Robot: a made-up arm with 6 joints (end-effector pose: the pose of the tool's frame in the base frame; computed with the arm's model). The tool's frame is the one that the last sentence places. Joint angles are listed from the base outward.
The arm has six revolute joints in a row. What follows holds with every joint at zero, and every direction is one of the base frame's.
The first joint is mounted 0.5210 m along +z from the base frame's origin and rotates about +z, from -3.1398 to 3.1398 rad.
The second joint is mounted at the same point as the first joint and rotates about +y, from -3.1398 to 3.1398 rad.
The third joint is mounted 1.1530 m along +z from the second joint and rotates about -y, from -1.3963 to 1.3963 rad.
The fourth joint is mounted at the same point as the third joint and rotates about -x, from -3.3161 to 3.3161 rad.
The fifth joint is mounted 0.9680 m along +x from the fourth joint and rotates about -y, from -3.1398 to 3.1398 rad.
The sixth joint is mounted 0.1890 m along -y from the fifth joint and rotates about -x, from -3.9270 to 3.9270 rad.
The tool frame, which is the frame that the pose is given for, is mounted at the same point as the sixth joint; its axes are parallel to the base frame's.
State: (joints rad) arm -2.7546 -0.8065 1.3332 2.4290 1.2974 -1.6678
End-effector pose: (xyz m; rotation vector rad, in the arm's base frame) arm 1.4040 0.4178 2.0679 -1.8299 1.4732 -1.7252
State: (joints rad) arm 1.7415 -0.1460 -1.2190 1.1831 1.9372 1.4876
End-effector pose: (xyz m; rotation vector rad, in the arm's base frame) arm -0.0057 0.4538 0.8948 0.3830 -2.2779 1.4401
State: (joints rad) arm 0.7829 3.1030 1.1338 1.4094 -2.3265 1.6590
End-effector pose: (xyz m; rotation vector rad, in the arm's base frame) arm -0.0914 -0.1338 -1.5957 0.6574 -0.9071 -0.1625
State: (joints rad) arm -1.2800 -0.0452 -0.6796 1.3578 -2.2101 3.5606
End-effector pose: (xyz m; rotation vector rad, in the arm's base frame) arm 0.2017 -0.8134 1.2479 0.4278 0.6741 2.7508
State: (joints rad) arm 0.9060 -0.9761 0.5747 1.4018 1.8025 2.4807
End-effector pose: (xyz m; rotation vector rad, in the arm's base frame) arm -0.6671 -0.9026 2.1385 -0.0634 0.9404 2.4296
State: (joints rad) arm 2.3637 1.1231 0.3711 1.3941 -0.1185 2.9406
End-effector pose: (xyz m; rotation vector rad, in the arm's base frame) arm -1.3113 1.3384 0.4948 0.3152 1.8218 0.8811
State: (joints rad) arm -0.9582 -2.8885 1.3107 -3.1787 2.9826 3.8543
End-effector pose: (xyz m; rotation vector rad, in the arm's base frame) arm -0.2812 0.7286 -1.4420 -1.1993 -0.7790 -1.2505
